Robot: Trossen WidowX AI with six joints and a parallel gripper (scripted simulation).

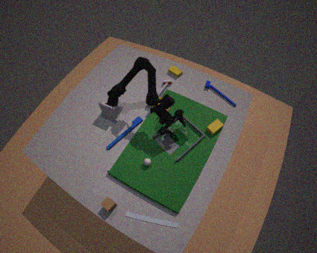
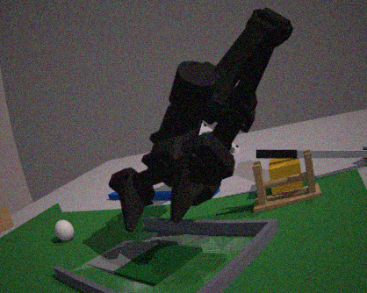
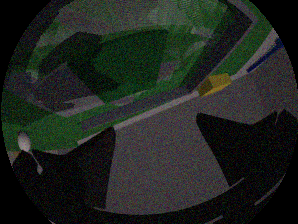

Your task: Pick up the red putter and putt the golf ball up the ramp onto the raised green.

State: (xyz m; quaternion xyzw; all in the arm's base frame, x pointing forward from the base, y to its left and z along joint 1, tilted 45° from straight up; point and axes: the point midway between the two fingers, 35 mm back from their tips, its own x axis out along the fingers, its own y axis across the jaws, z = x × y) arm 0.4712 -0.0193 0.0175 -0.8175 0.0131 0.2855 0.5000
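The red putter lies 25 cm behind my gripper tip, 27 cm to the left of it and 2 cm below it. Round my gripper tip: yellow block: 25 cm behind, 17 cm to the left, 4 cm below; white golf ball: 11 cm behind, 24 cm to the right, 4 cm below; white strip: 6 cm ahead, 55 cm to the right, 6 cm below.
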